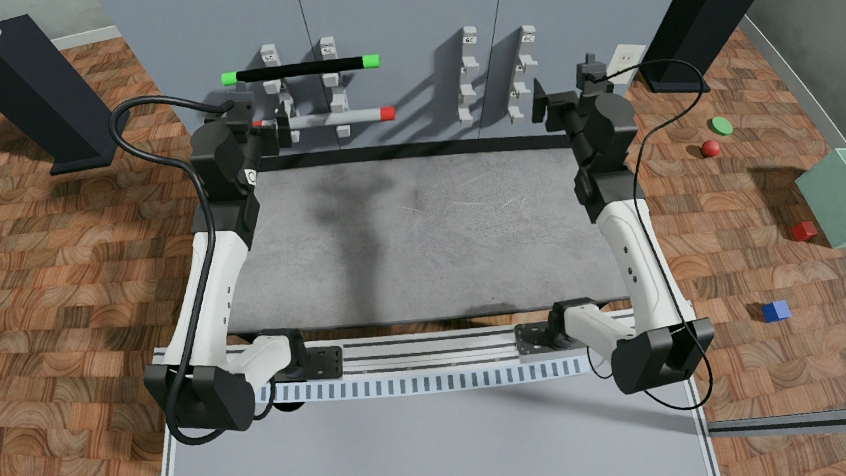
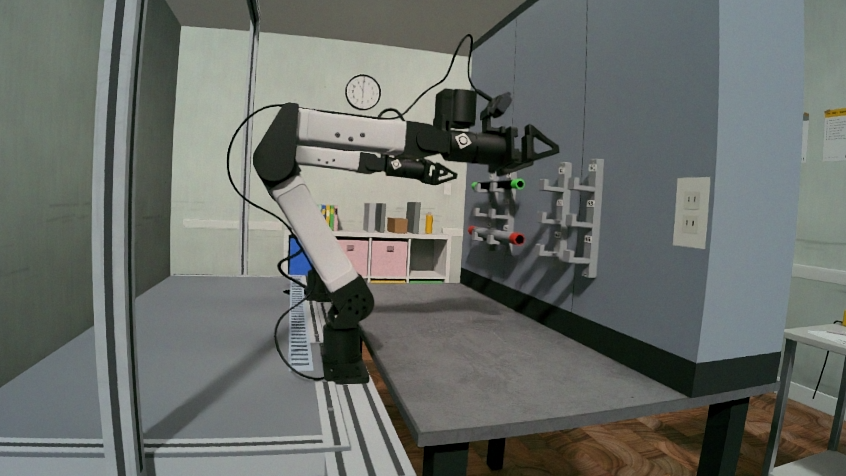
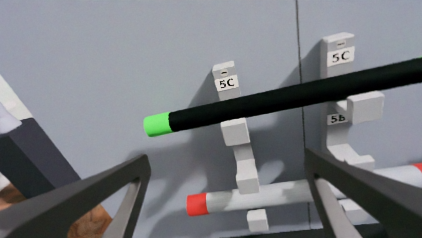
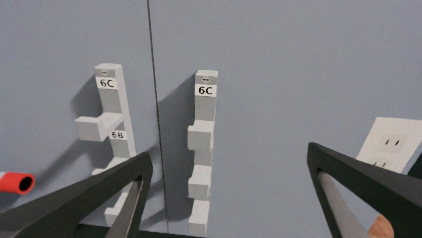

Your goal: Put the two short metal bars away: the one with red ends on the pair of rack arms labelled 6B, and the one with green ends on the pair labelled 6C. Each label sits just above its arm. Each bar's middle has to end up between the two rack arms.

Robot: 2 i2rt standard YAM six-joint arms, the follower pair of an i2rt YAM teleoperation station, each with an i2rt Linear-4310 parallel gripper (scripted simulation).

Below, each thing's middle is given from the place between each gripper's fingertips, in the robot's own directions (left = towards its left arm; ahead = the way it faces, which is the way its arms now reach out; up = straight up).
My right hand [image 2: 545, 155] is 120 mm short of the rack strip [image 2: 565, 169], 140 mm to the right of it and 120 mm above it. From my right hand the other things lie so: red-ended bar [image 1: 387, 113] (130 mm ahead, 470 mm to the left, 190 mm below); outlet plate [image 2: 699, 184] (150 mm ahead, 230 mm to the right, 90 mm below); green-ended bar [image 1: 372, 61] (140 mm ahead, 490 mm to the left, 40 mm below).
Now: the green-ended bar 12 cm ahead of my left hand [image 1: 257, 103], 6 cm to the right of it and 3 cm below it. The rest, counted from my left hand: red-ended bar: 17 cm below, 12 cm ahead, 8 cm to the right; then outlet plate: 78 cm to the right, 14 cm ahead, 8 cm below; then rack strip: 41 cm to the right, 11 cm below, 11 cm ahead.
